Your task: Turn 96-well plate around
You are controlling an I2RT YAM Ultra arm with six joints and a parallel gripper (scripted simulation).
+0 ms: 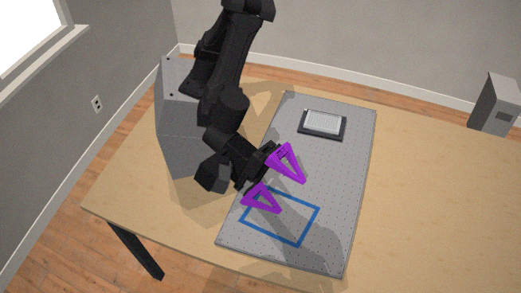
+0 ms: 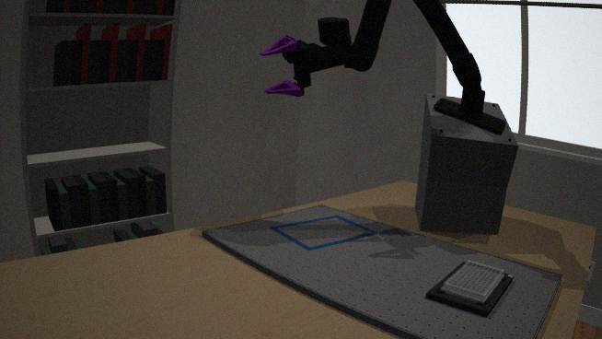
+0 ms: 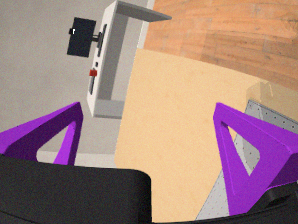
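Now: the white 96-well plate 54 cm to the left of my hand, 32 cm below it and 3 cm ahead of it. From my hand the other things lie so: dark plate nest N1 (54 cm to the left, 33 cm below, 3 cm ahead); light mark (60 cm to the left, 33 cm below, 4 cm behind).
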